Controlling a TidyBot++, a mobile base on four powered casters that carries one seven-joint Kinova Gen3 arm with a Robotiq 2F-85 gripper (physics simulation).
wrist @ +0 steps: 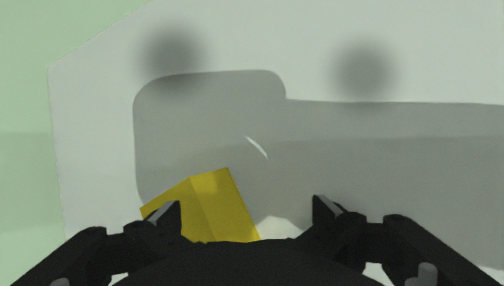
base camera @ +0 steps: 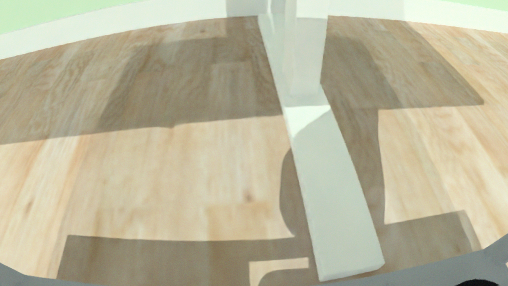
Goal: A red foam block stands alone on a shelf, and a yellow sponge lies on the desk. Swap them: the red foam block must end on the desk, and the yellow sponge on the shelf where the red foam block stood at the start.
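Places are measured from the arm's base along level axes (x left, y back, z up), in metres.
Pixels of known places: gripper, fingertip midpoint: (wrist: 246, 212).
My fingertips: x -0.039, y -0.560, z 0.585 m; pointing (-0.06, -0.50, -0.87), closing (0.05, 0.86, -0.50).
Behind a point stands the place of what it marks.
The yellow sponge (wrist: 212, 202) @[x -0.046, y -0.586, z 0.588 m] rests on the pale desk top (wrist: 95, 120) @[x -0.126, y -0.787, z 0.554 m] at the lower left of the middle in the wrist view. Two of its faces show, and its near end is hidden behind the gripper body. My gripper (wrist: 246, 212) @[x -0.039, y -0.561, z 0.585 m] is open and holds nothing. In the wrist view its left fingertip overlaps the sponge's left part, and the right fingertip is apart from it, to the right. The height of the fingers above the sponge cannot be told. The red foam block and the shelf do not show in either view.
A white upright leg (base camera: 306, 55) @[x -0.098, y -0.489, z -0.286 m] with a long flat foot (base camera: 340, 200) stands on the wooden floor (base camera: 175, 175) @[x 0.112, y -0.351, z -0.396 m] in front of the base. A pale band (base camera: 100, 27) @[x 0.453, y -0.905, z -0.366 m] runs along the back. The desk's left edge shows at the left of the wrist view.
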